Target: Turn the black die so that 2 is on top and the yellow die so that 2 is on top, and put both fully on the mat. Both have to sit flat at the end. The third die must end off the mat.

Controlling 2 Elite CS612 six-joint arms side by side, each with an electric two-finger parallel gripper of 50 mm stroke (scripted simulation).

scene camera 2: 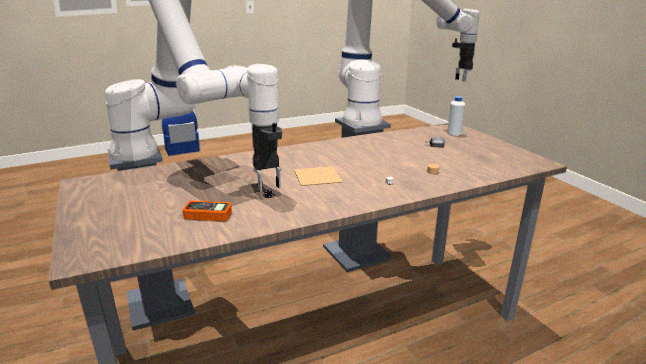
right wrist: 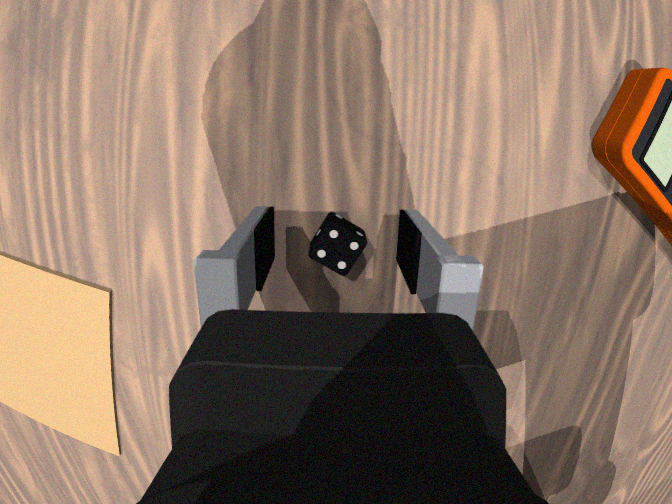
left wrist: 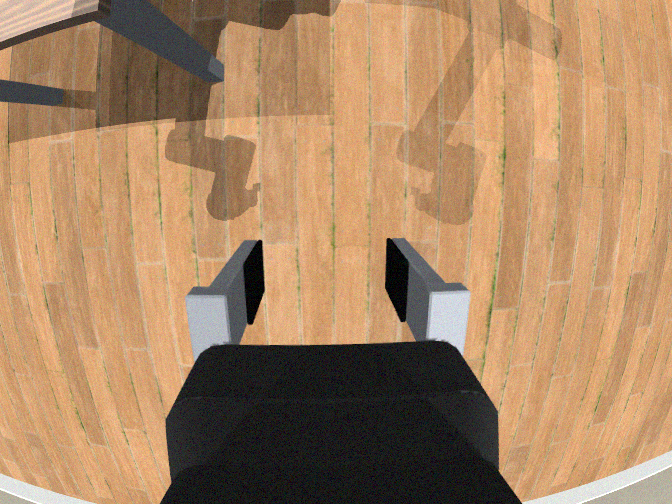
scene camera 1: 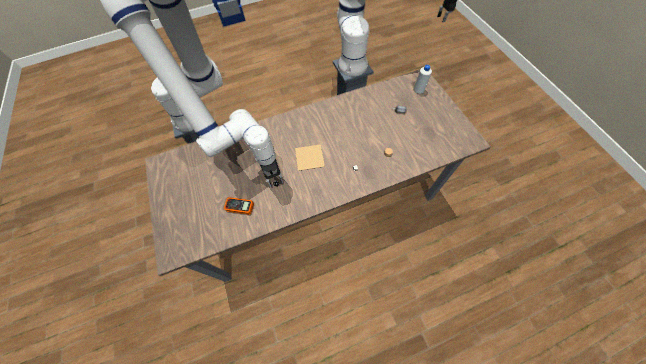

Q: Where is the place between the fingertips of the left gripper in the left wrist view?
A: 324,264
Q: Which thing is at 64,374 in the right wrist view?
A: A tan mat.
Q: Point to a black die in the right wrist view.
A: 338,243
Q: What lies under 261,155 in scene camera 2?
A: The right gripper.
